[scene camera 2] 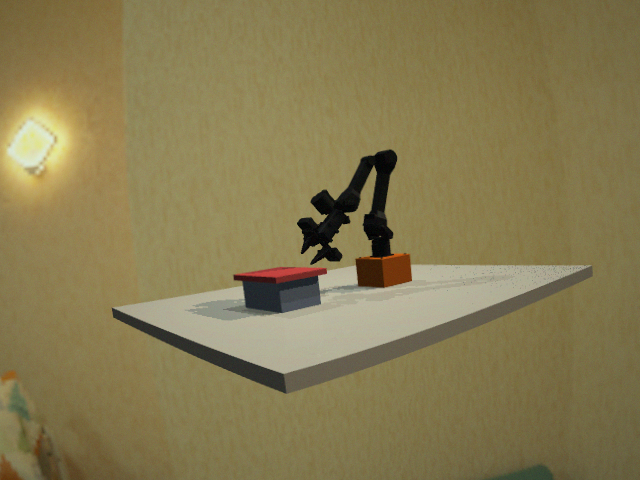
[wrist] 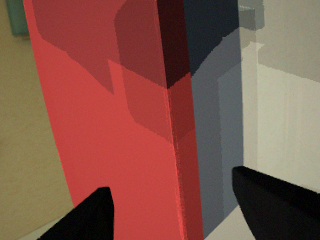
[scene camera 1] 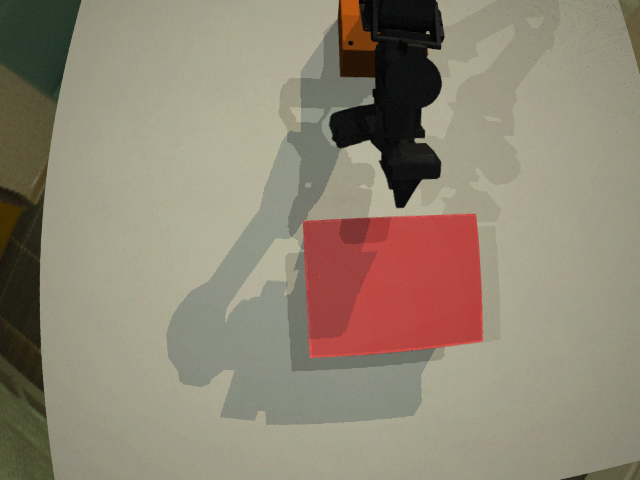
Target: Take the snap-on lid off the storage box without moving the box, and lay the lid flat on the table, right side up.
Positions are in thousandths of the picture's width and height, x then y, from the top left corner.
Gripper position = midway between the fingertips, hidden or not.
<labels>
gripper: scene camera 2 479,541; wrist 539,781; scene camera 1 620,411
red lid: scene camera 2 440,572; wrist 367,373; scene camera 1 609,593
grey-blue storage box: scene camera 2 443,620; wrist 670,194
</labels>
